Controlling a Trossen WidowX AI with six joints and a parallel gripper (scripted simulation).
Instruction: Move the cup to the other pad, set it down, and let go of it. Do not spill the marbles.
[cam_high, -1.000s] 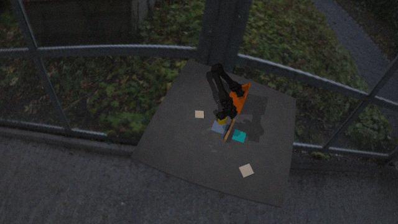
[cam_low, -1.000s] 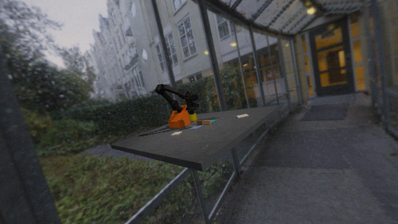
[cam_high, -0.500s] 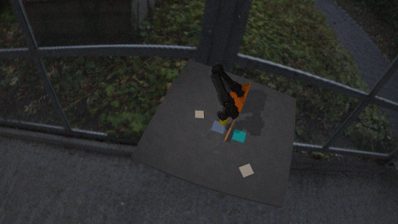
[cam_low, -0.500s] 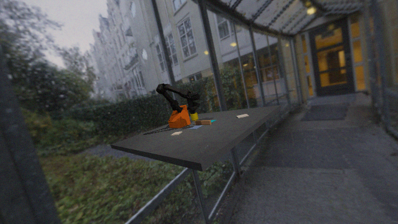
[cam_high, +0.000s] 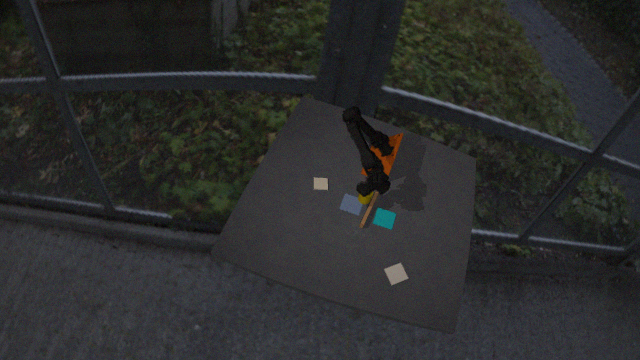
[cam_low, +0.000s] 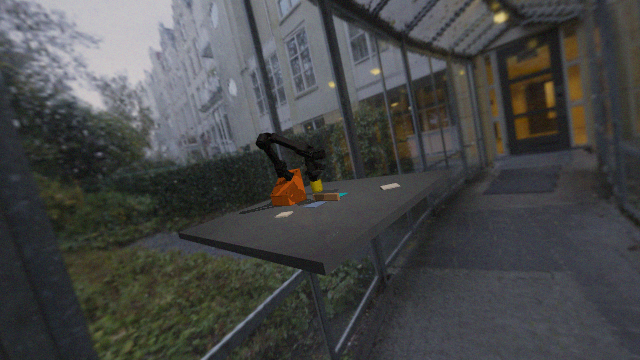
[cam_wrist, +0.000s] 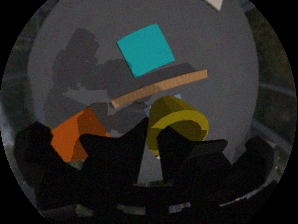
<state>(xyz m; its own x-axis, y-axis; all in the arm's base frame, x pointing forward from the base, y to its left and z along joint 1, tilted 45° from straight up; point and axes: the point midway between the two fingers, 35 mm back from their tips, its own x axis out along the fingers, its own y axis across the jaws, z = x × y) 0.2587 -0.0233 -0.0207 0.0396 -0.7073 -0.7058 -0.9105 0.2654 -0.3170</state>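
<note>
Now: the teal pad 3 cm ahead of my gripper tip, 13 cm to the left of it and 11 cm below it. From my gripper tip the other things lie so: yellow cup: 2 cm ahead, 1 cm to the right; then grey-blue pad: 3 cm ahead, 6 cm to the right, 11 cm below; then wooden bar: 3 cm ahead, 3 cm to the left, 9 cm below.
</note>
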